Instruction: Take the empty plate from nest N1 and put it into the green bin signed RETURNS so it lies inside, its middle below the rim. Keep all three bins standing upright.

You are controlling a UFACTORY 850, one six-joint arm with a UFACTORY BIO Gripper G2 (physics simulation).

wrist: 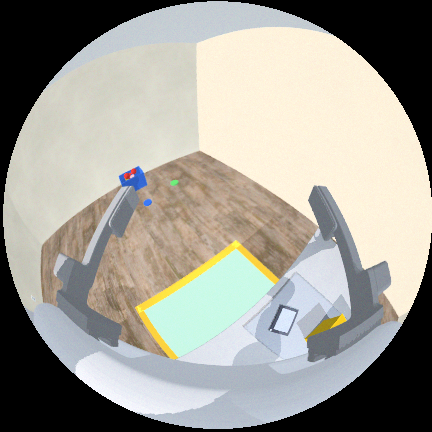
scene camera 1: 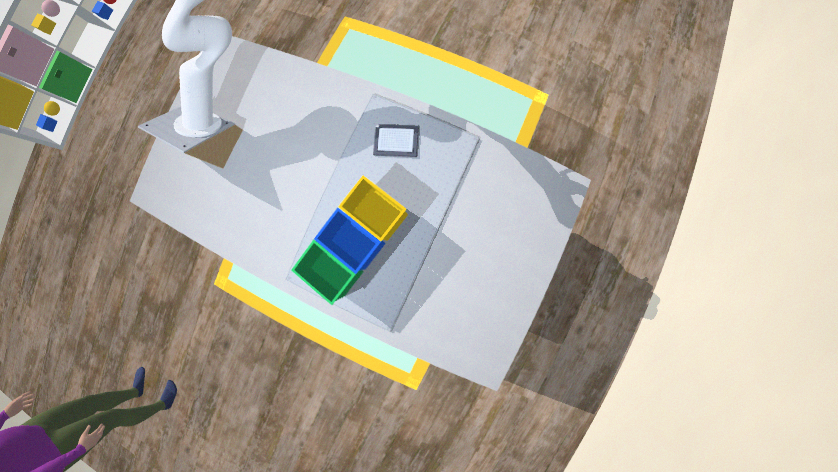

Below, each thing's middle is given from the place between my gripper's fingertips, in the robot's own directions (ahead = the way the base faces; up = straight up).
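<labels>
From my hand: gridded plate (scene camera 1: 390, 139), far below, a fair way ahead, far to the right; yellow bin (scene camera 1: 381, 215), 660 mm below, 310 mm ahead, 560 mm to the right; green bin (scene camera 1: 317, 267), 660 mm below, 270 mm ahead, 820 mm to the right; blue bin (scene camera 1: 342, 236), far below, far ahead, far to the right.
</labels>
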